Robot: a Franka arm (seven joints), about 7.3 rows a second.
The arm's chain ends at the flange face. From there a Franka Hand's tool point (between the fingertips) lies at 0.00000 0.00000 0.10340 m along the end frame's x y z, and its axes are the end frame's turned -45 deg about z.
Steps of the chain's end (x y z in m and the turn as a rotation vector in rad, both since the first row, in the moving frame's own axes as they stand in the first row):
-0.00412, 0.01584, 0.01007, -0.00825, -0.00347, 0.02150
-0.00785, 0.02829, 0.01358, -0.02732, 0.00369, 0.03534
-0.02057, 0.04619, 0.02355, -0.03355, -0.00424, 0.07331
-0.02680, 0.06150, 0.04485, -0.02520, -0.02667, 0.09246
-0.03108, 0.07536, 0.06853, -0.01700, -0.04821, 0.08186
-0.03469, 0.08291, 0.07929, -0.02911, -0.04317, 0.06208
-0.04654, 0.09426, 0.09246, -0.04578, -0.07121, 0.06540
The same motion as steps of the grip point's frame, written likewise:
-0.01497, 0.00863, 0.01007, -0.00338, -0.00829, 0.02150
-0.02732, 0.01669, 0.01354, -0.02193, -0.01671, 0.03534
-0.05004, 0.02016, 0.02349, -0.02073, -0.02672, 0.07331
-0.06622, 0.02425, 0.04478, 0.00104, -0.03668, 0.09246
-0.07993, 0.02884, 0.06840, 0.02207, -0.04611, 0.08186
-0.08840, 0.03291, 0.07915, 0.00994, -0.05111, 0.06208
-0.10804, 0.03161, 0.09209, 0.01798, -0.08272, 0.06540

